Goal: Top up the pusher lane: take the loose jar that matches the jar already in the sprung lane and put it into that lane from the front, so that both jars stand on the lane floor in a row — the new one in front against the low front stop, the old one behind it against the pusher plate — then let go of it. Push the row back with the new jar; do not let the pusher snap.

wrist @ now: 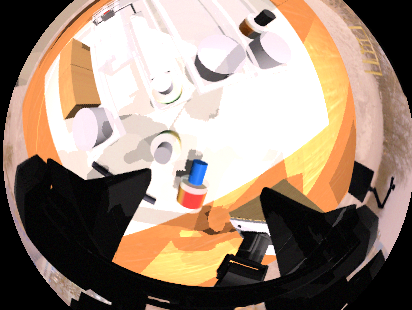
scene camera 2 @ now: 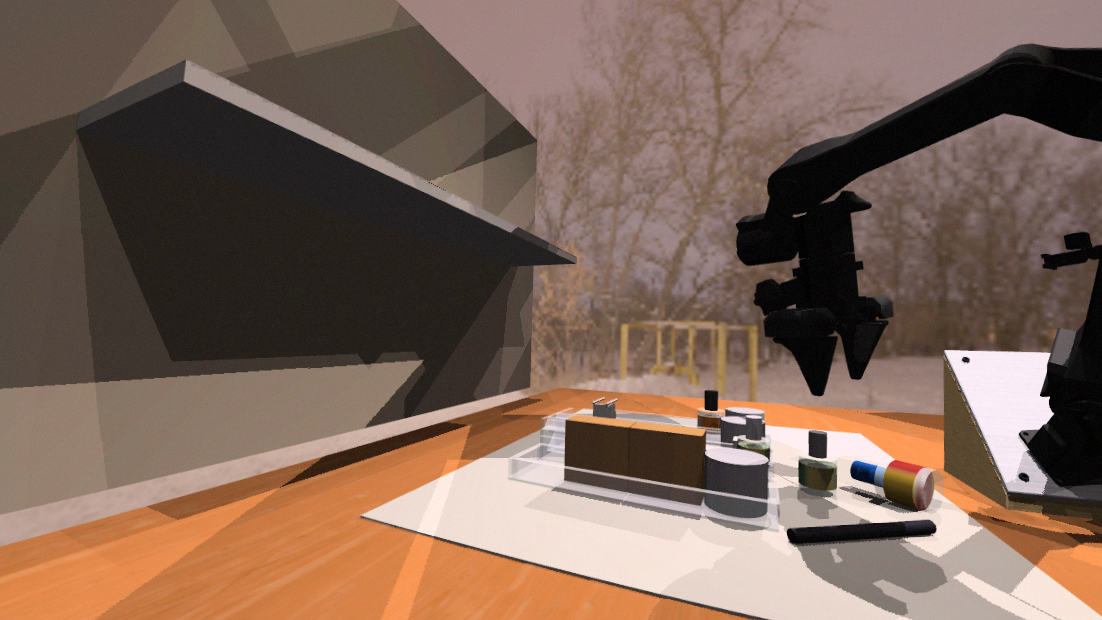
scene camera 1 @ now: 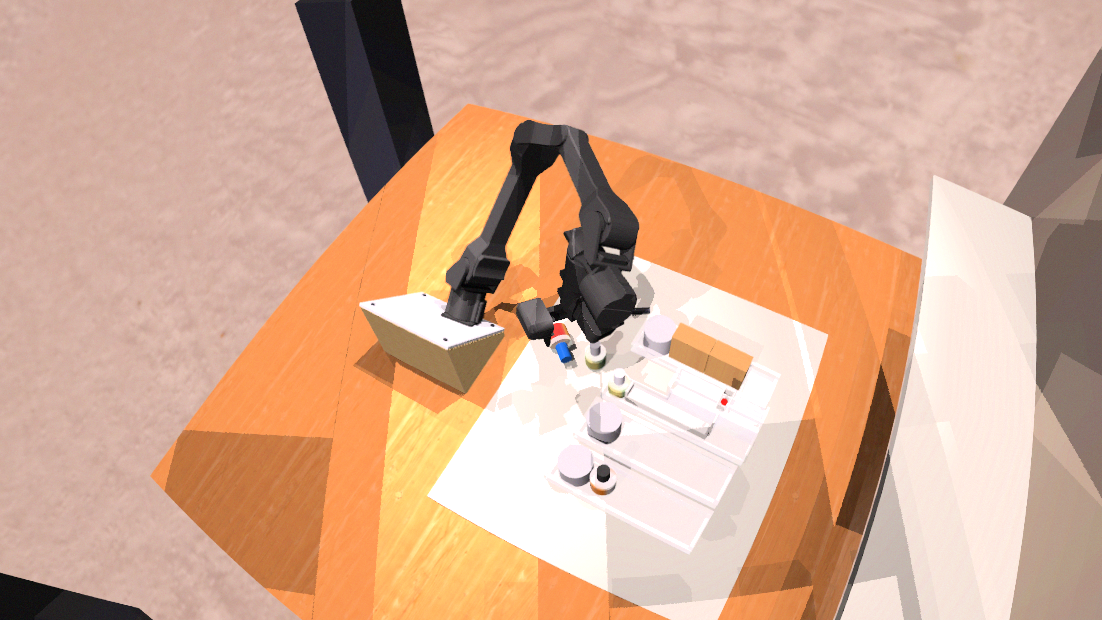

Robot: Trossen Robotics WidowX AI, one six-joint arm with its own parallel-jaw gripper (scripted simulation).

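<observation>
With nothing in its grasp, my gripper is open, and I can see it in scene camera 1 as well as in the wrist view. There is a black pen here. I can also see a sprung lane.
</observation>
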